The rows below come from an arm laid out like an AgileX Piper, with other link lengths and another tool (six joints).
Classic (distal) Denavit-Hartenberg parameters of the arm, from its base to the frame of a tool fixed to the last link. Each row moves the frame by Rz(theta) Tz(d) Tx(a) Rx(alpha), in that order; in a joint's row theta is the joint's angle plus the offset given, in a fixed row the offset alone. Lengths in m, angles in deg.
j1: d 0.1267  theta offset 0  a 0  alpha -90
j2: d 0  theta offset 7.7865  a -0.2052  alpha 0
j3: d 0  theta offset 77.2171  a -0.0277  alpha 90
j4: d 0.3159  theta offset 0  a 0  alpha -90
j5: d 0  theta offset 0  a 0  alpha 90
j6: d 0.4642  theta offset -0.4  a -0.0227  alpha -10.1
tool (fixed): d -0.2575  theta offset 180  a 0  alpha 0
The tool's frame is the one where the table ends.
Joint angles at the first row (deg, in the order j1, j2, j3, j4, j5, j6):
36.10 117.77 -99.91 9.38 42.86 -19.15
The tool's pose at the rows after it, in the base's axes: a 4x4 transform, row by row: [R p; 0 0 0 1], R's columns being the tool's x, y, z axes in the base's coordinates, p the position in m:
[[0.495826, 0.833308, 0.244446, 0.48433], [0.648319, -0.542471, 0.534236, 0.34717], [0.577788, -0.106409, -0.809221, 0.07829], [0, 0, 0, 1]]
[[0.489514, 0.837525, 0.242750, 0.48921], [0.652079, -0.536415, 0.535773, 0.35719], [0.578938, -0.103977, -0.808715, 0.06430], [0, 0, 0, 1]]
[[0.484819, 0.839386, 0.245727, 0.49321], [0.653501, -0.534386, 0.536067, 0.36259], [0.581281, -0.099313, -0.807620, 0.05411], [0, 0, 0, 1]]
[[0.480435, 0.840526, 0.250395, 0.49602], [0.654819, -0.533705, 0.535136, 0.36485], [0.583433, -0.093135, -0.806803, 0.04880], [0, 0, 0, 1]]
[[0.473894, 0.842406, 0.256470, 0.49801], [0.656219, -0.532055, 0.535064, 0.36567], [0.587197, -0.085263, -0.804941, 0.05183], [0, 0, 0, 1]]
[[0.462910, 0.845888, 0.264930, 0.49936], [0.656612, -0.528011, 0.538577, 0.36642], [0.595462, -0.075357, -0.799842, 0.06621], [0, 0, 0, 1]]
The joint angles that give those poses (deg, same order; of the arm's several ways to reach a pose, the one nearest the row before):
37.14 122.84 -104.28 9.46 41.94 -19.30
37.68 126.75 -107.30 9.41 40.93 -19.34
37.93 129.36 -109.16 9.25 39.94 -19.35
38.01 130.76 -110.14 8.98 39.26 -19.35
38.02 131.00 -110.84 8.61 39.36 -19.35
38.02 130.11 -111.79 8.21 40.49 -19.35

